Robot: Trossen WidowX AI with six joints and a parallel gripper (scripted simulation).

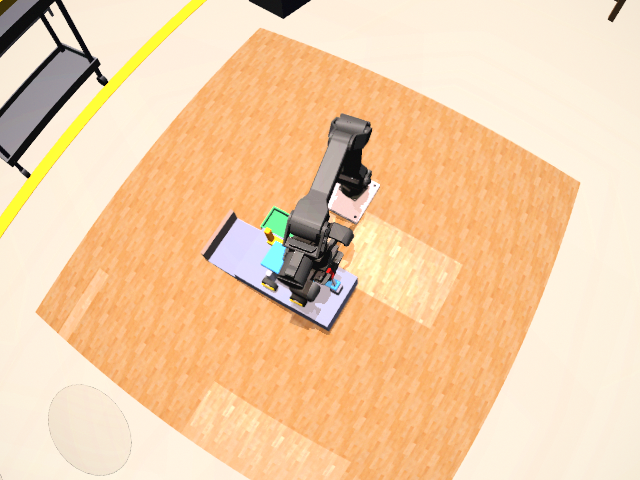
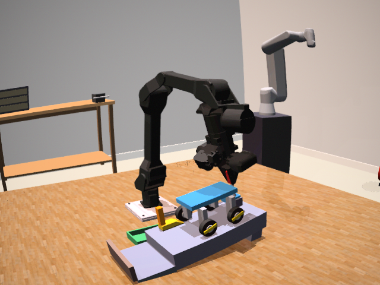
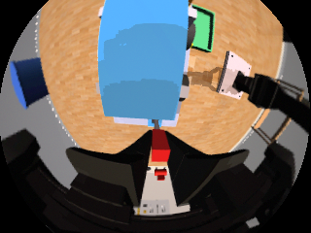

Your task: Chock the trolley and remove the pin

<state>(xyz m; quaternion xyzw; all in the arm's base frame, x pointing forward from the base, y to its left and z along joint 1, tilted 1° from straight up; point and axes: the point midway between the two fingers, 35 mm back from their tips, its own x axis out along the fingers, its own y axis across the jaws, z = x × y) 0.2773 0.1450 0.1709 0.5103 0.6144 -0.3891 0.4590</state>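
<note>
My gripper tip is now 220 mm to the left of the green tray, 160 mm above it and 60 mm past it. From my gripper tip the other things lie so: red-headed stop pin right at my gripper tip; then blue-topped trolley 80 mm to the right, 40 mm below, 40 mm ahead; then grey ramp 110 mm below, 90 mm to the right, 40 mm ahead.
</note>
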